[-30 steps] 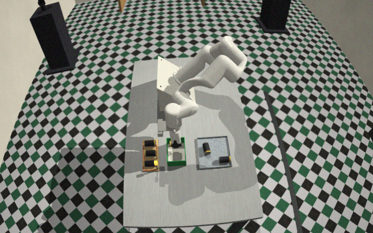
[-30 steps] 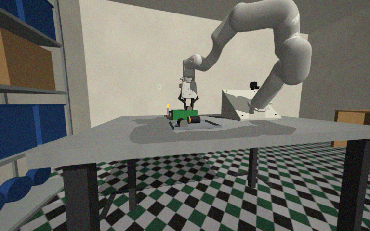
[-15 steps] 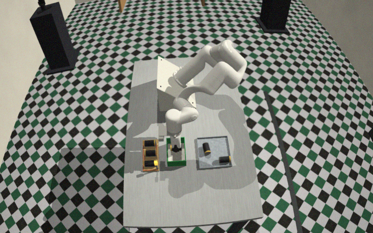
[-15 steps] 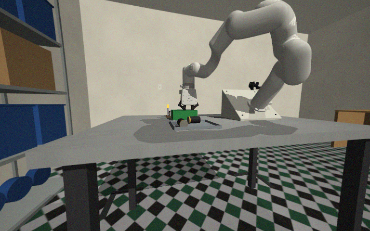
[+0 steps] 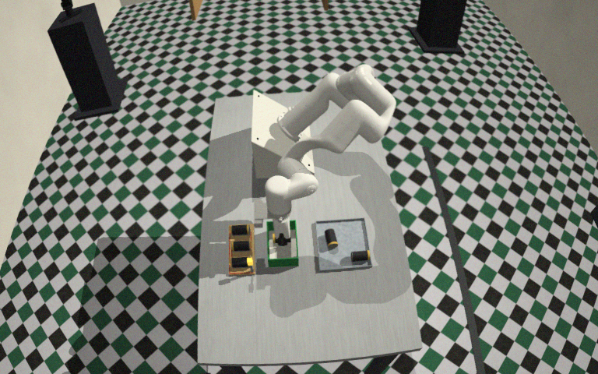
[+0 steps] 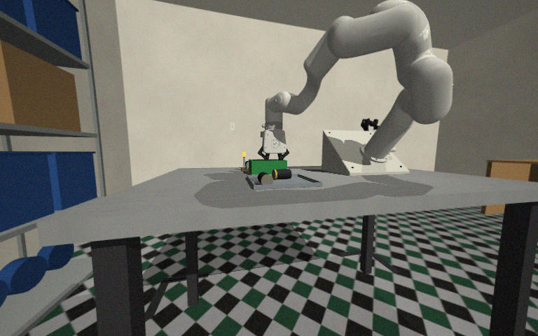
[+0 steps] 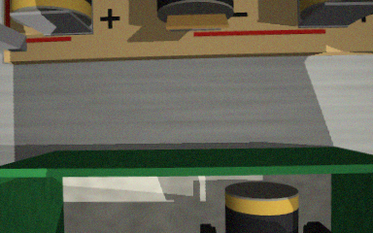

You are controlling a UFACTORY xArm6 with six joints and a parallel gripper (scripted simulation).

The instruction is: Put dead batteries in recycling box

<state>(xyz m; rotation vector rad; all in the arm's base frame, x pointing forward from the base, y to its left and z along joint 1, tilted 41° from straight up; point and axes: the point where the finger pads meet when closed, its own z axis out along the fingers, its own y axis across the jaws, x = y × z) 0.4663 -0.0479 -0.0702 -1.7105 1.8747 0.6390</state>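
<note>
Right now my hand is 30 mm short of the green recycling box and 20 mm above it. From my hand the other things lie so: grey tray: 50 mm ahead, 210 mm to the left, 30 mm below.
</note>
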